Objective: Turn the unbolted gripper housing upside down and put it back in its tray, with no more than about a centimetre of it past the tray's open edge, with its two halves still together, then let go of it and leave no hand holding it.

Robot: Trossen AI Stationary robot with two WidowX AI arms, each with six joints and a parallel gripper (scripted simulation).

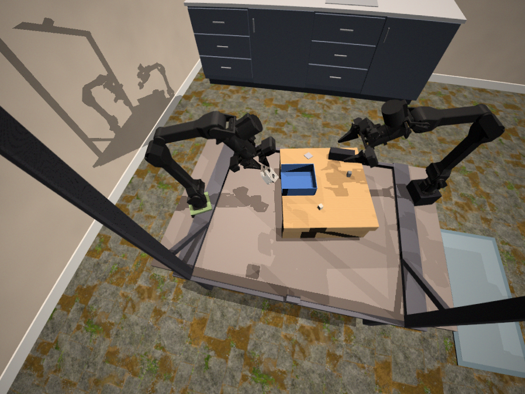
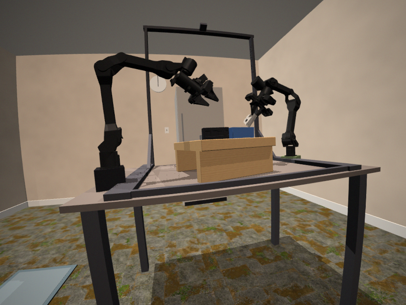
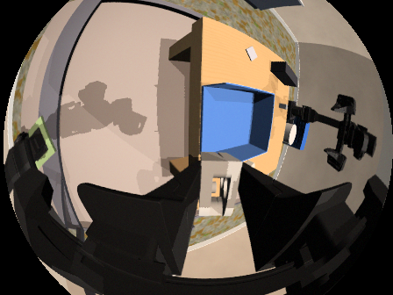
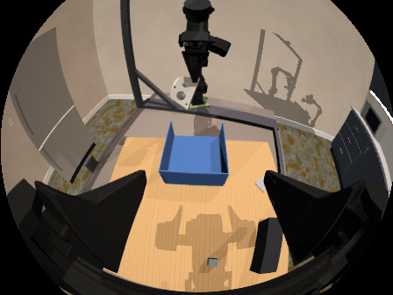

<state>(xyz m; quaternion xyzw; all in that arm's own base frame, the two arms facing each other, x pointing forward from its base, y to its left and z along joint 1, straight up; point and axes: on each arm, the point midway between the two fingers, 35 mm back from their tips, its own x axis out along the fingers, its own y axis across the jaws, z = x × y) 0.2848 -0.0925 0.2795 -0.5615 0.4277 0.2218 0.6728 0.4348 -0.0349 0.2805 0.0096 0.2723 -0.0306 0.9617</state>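
Right now my left hand is 5 cm above the white gripper housing, 2 cm to the left of it and 2 cm past it. Also, from my left hand: wooden block (26 cm to the right, 21 cm below); blue tray (17 cm to the right, 13 cm below); flat grey plate (22 cm to the right, 15 cm below, 15 cm ahead).
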